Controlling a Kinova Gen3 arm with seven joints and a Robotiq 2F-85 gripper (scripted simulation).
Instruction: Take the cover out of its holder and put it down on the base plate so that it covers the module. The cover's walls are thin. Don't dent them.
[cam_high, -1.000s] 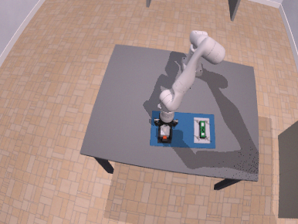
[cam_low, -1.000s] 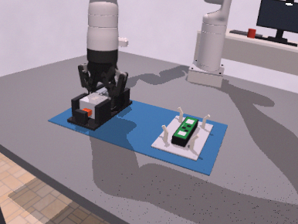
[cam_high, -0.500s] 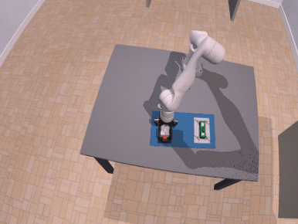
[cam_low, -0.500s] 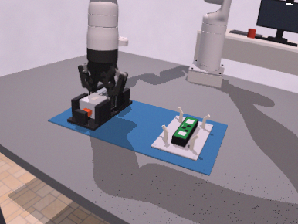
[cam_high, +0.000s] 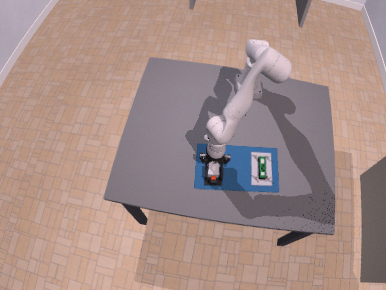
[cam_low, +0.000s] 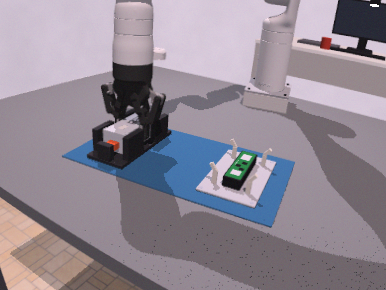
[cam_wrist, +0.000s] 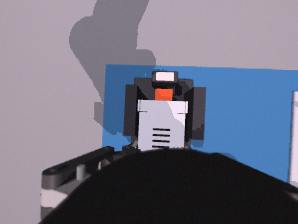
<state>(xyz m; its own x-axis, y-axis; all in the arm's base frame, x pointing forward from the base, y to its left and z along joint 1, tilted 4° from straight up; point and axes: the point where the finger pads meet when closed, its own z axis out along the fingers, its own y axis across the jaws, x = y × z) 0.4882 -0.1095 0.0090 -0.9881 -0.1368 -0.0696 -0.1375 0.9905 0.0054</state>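
My gripper is now right at the light grey cover.
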